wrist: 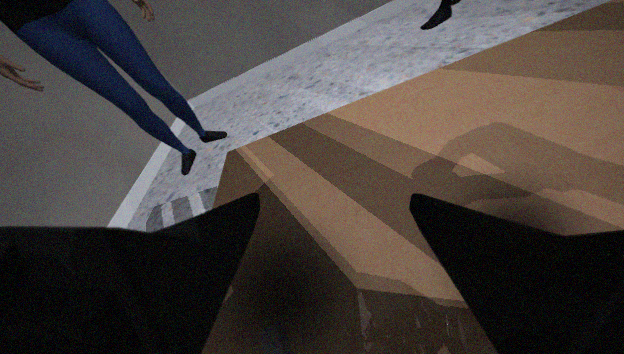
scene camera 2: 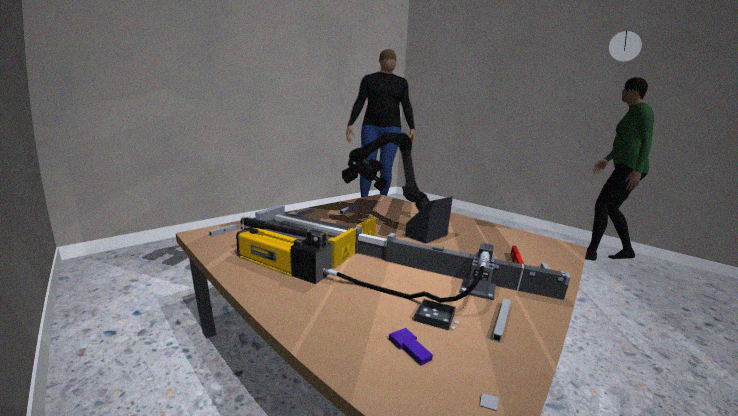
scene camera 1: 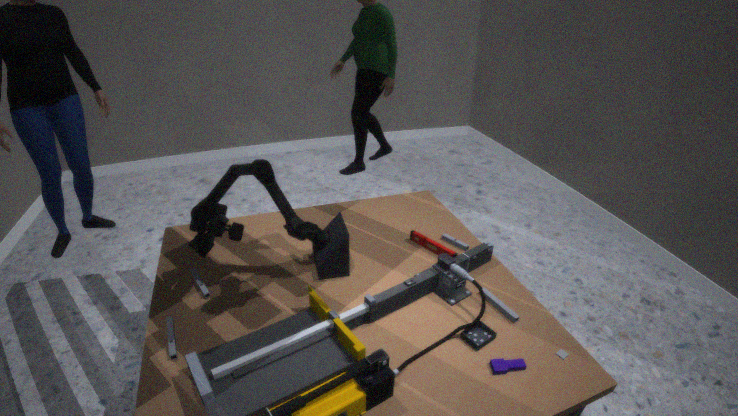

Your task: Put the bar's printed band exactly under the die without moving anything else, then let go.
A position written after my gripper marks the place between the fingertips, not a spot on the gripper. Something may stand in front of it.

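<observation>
Purple piece (scene camera 2: 403, 339), on the table; out of frame in the wrist view. Long grey bar (scene camera 1: 227, 368); out of frame in the wrist view. My gripper (wrist: 334, 200): open, holding nothing.
</observation>
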